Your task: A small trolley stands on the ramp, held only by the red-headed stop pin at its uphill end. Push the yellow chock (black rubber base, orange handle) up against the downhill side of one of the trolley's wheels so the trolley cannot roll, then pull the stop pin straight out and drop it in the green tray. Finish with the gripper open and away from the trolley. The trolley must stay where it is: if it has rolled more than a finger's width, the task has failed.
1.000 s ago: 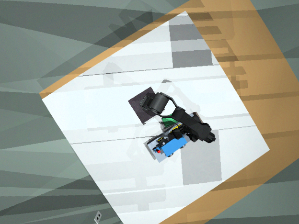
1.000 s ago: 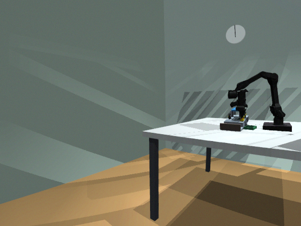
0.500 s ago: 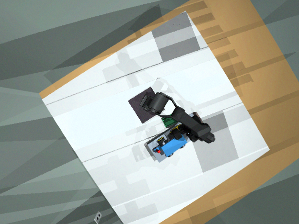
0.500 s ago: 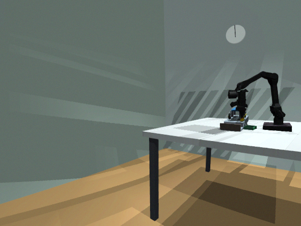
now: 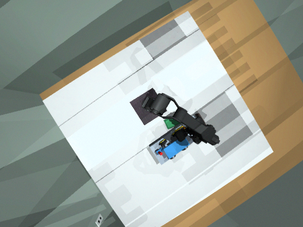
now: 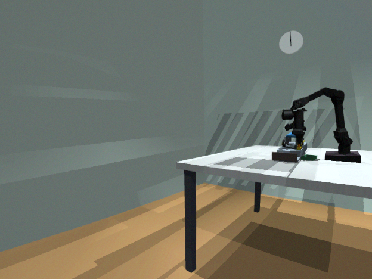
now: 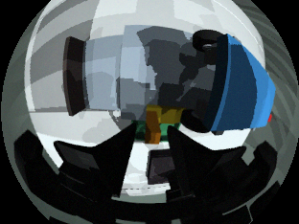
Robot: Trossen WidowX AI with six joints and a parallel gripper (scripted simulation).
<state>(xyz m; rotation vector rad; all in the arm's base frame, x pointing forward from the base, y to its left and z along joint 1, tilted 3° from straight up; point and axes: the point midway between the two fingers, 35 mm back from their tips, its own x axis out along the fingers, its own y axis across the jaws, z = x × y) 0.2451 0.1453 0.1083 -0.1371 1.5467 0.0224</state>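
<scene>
Now: the yellow chock 10 mm ahead of my gripper tip, 20 mm to the right of it and 20 mm below it. The rest, counted from my gripper tip: green tray (60 mm behind, 30 mm to the right, 110 mm below); then ramp (70 mm ahead, 100 mm to the right, 50 mm below); then blue trolley (70 mm ahead, 110 mm to the right, 10 mm above).
</scene>
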